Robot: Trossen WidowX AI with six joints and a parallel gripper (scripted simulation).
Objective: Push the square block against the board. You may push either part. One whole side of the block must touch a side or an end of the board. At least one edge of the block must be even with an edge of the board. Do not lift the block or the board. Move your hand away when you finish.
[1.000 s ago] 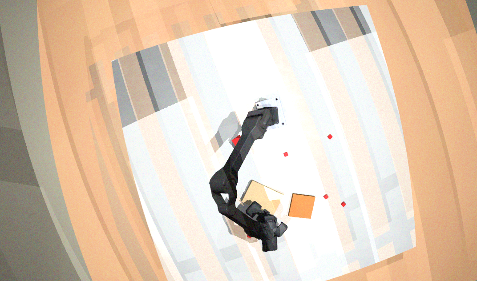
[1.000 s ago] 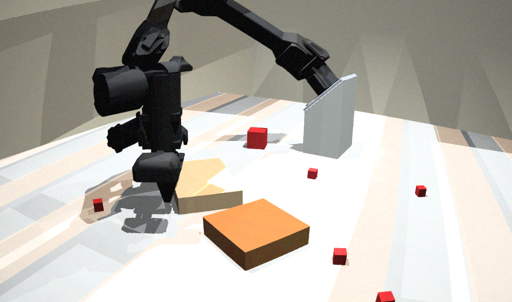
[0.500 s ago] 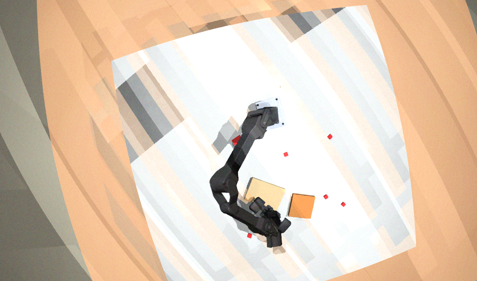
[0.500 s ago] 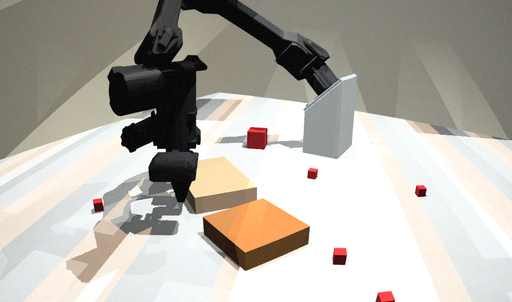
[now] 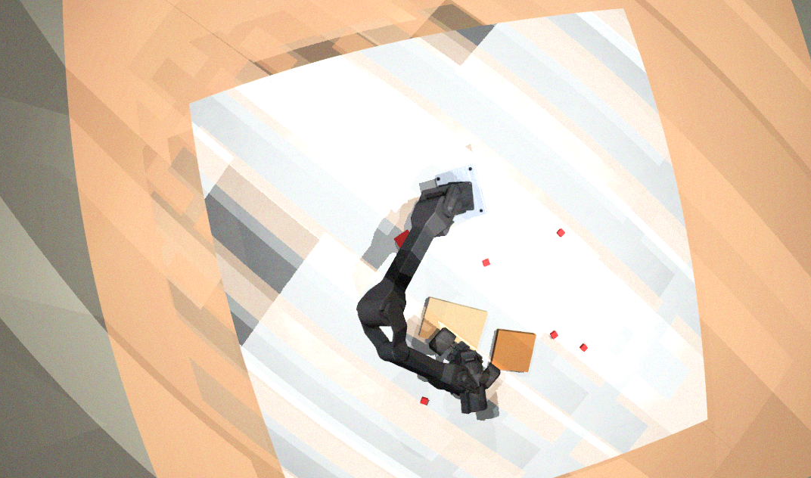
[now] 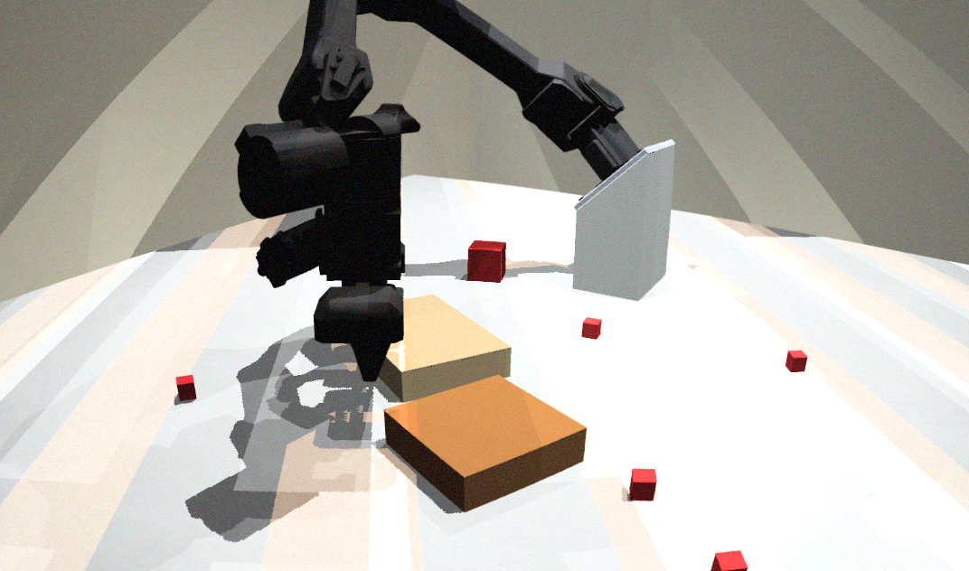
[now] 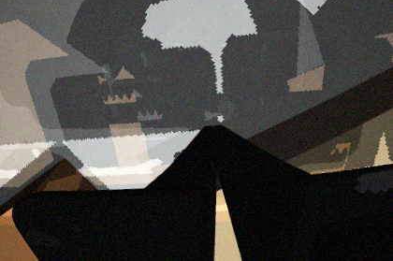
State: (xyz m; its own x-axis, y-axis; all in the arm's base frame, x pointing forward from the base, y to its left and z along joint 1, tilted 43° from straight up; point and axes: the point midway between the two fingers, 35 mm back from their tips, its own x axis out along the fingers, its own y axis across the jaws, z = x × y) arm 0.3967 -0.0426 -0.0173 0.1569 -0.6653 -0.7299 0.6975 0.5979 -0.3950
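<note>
Now: the tan board 8 cm behind my gripper tip and 2 cm to the right of it. The rest, counted from my gripper tip: orange square block: 13 cm to the left, 1 cm ahead.
</note>
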